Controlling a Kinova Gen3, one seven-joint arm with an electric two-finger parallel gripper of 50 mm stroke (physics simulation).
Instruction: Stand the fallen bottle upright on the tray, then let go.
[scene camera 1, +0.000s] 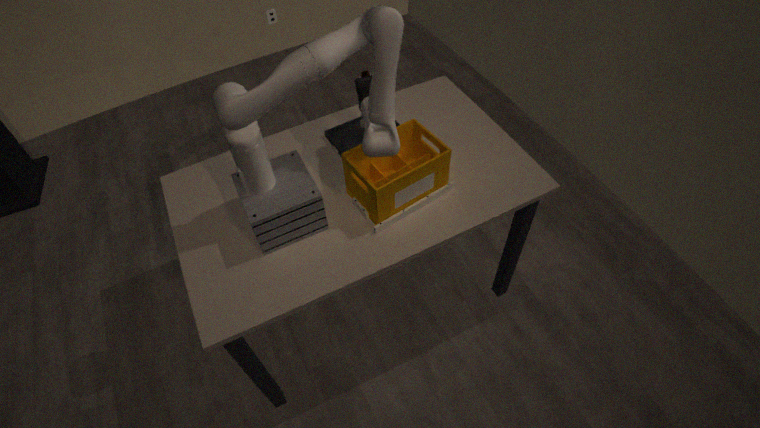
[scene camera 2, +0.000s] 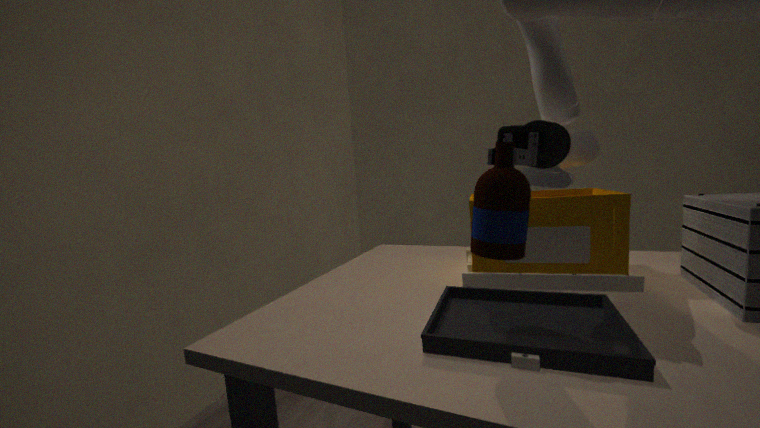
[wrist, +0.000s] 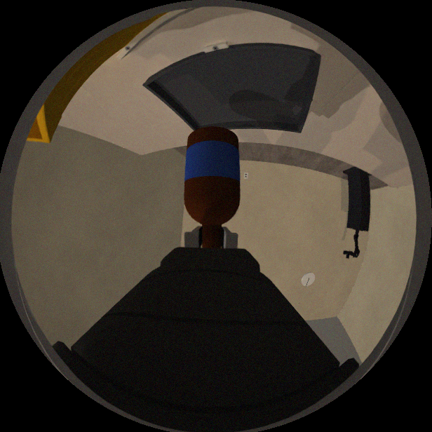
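Seen in the pictures: gripper, between the fingertips: (scene camera 1: 365, 76) (scene camera 2: 502, 156); arm's base, origin of its link: (scene camera 1: 260, 183).
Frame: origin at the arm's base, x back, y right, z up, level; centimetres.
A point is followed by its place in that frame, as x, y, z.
Note:
A dark red-brown bottle with a blue band (scene camera 2: 500, 225) {-41.7, -28.3, 0.1} (wrist: 212, 160) hangs nearly upright in the air, neck up, its base above the tray's level. My gripper (scene camera 2: 503, 155) {-41.8, -25.7, 9.1} (wrist: 211, 233) is shut on the bottle's neck. In scene camera 1 the arm hides most of the bottle and gripper. The tray (scene camera 2: 579, 362) {-32.7, -32.0, -14.8} (wrist: 310, 95) is black, shallow and rectangular, and lies flat on the table. The bottle is apart from it. The tray (scene camera 1: 340, 139) {-30.6, -26.2, -15.5} also shows in scene camera 1, partly hidden behind the arm and the crate.
A yellow crate with dividers (scene camera 1: 412, 186) {-42.5, 13.6, -5.1} (scene camera 2: 610, 233) {-28.3, -1.7, -5.5} (wrist: 75, 80) stands on a white base beside the tray, close to the bottle in scene camera 2. The robot's grey ribbed stand (scene camera 1: 289, 223) {-4.9, 12.7, -6.4} (scene camera 2: 715, 239) {-14.4, -1.6, -6.1} is on the other side. The table (scene camera 1: 297, 281) {-2.3, 26.1, -16.0} (scene camera 2: 345, 329) {-64.3, -34.2, -16.0} ends not far beyond the tray.

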